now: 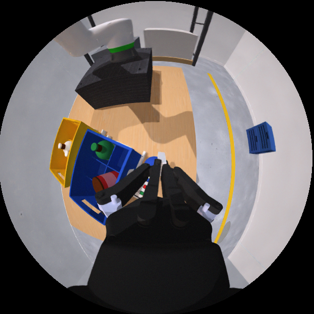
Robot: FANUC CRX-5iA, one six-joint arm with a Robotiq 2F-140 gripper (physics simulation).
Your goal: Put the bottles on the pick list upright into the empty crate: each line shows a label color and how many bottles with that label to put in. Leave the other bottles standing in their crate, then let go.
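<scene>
My gripper (160,157) is shut, its pale fingertips together with no bottle between them. A blue crate (131,149) with dividers is at the left. A green bottle (105,150) with a dark top and a red bottle (109,180) with a brown end are in it, the red one partly hidden by the left finger linkage. A yellow crate (76,125) stands beyond it, with a white, dark-topped bottle (66,147) inside. A card with coloured marks (144,190) is mostly hidden behind the fingers; its lines cannot be read.
A round blue object (151,161) is partly hidden just left of the fingertips, over the wooden table (175,145). The black robot base (117,82) stands at the upper left. Another blue crate (261,138) is far right, past the yellow floor line (233,150).
</scene>
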